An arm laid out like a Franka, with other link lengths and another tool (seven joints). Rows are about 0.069 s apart.
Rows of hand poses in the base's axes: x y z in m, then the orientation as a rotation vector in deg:
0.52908, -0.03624, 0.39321, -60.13, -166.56, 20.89
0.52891, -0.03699, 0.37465, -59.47, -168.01, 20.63
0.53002, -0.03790, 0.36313, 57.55, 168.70, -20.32
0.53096, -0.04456, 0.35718, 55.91, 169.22, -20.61
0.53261, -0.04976, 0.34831, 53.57, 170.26, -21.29
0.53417, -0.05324, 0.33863, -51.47, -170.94, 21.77
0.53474, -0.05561, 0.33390, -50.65, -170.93, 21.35
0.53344, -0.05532, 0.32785, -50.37, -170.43, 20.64
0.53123, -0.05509, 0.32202, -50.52, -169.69, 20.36
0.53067, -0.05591, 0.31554, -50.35, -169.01, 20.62
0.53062, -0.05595, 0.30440, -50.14, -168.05, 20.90
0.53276, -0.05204, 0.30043, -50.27, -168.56, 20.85
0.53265, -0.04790, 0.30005, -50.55, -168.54, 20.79
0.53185, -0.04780, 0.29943, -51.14, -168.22, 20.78
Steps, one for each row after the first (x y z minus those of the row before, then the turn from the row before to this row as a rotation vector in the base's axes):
-0.00017, -0.00075, -0.01856, -0.10, -1.04, 0.83
0.00111, -0.00091, -0.01152, -0.15, -1.04, 1.43
0.00094, -0.00666, -0.00595, -0.14, 0.18, 1.09
0.00165, -0.00520, -0.00887, -0.23, 0.64, 1.57
0.00156, -0.00348, -0.00968, -0.12, 0.63, 1.35
0.00057, -0.00237, -0.00473, 0.34, 0.26, 0.46
-0.00130, 0.00029, -0.00605, 0.58, 0.50, 0.00
-0.00221, 0.00023, -0.00583, 0.31, 0.60, -0.31
-0.00056, -0.00082, -0.00648, -0.02, 0.69, -0.09
-0.00005, -0.00004, -0.01114, 0.02, 0.96, -0.15
0.00214, 0.00391, -0.00397, -0.08, -0.51, 0.07
-0.00011, 0.00414, -0.00038, 0.02, -0.08, -0.17
-0.00080, 0.00010, -0.00062, 0.01, 0.09, -0.44

